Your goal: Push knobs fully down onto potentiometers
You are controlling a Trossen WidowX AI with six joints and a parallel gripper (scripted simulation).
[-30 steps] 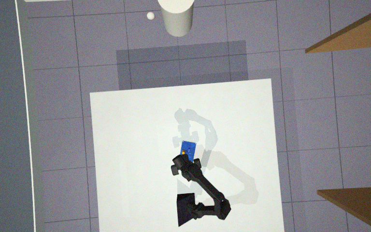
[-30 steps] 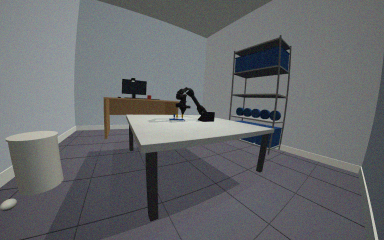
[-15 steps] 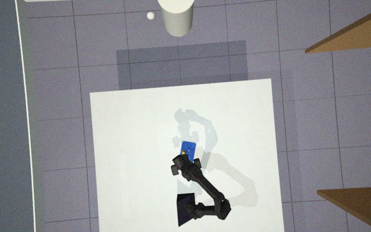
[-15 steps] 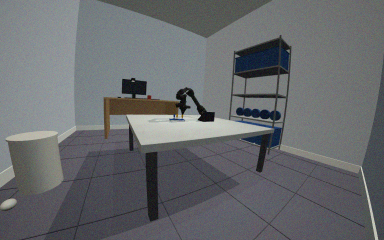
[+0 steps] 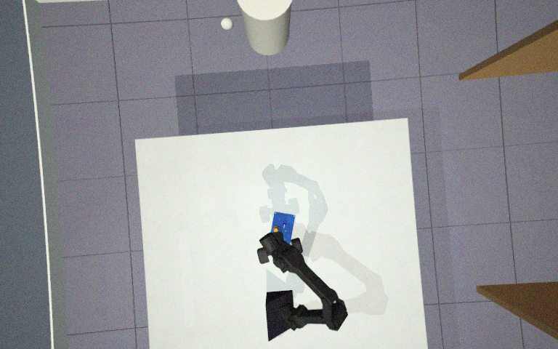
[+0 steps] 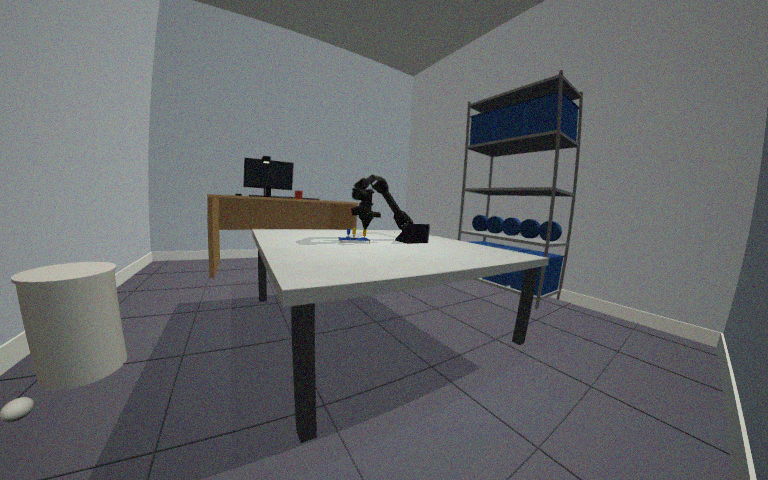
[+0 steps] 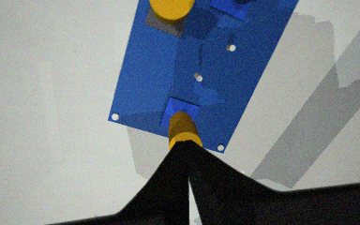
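My gripper tip is 20 mm above the orange knob. Round my gripper tip: blue knob 80 mm ahead, 30 mm to the right, 10 mm below.
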